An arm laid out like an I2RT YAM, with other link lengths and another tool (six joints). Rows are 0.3 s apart.
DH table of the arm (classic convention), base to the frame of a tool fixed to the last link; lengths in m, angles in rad. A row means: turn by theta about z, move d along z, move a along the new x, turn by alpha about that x. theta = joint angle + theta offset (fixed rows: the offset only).
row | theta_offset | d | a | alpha
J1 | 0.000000 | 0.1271 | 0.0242 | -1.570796
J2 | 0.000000 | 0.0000 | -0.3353 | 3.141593
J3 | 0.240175 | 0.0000 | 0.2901 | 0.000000
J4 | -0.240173 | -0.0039 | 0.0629 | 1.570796
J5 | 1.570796 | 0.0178 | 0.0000 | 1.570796
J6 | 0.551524 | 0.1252 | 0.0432 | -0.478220
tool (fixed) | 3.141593 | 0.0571 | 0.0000 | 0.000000
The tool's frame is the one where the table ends.
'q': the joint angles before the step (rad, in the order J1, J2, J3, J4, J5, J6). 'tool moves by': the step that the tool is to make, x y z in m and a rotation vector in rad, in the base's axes. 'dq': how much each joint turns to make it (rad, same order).
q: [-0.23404 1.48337 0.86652 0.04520 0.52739 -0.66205]
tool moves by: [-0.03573 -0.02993 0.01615 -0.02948 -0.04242 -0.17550]
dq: [-0.06828 -0.03624 -0.00038 -0.01486 0.09994 0.05073]
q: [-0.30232 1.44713 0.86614 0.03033 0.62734 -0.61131]
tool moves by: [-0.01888 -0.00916 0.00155 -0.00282 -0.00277 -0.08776]
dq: [-0.02402 -0.00839 0.00000 -0.02975 0.05494 0.04082]
